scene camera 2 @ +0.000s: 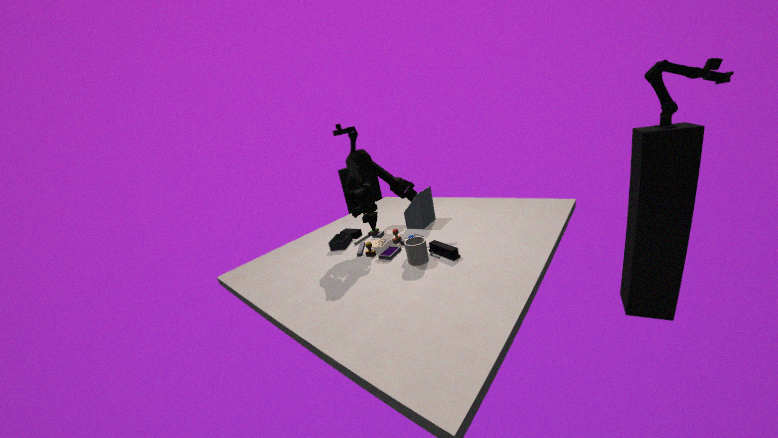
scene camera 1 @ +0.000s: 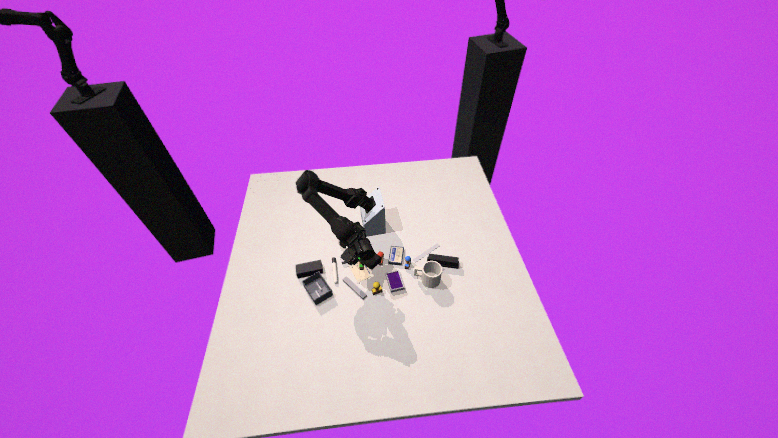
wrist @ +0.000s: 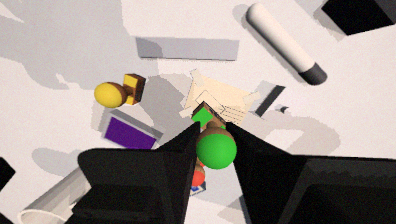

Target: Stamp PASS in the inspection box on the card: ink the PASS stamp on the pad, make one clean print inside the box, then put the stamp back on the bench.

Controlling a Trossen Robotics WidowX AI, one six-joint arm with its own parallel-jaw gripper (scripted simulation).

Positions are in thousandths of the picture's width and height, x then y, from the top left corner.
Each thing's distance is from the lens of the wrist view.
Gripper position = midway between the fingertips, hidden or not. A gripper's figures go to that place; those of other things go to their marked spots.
gripper (wrist: 537, 560): 11 cm
green-knobbed stamp (wrist: 544, 658): 7 cm
yellow-knobbed stamp (wrist: 277, 422): 14 cm
white marker (wrist: 676, 118): 17 cm
The marked spots on the green-knobbed stamp and the white marker are 15 cm apart.
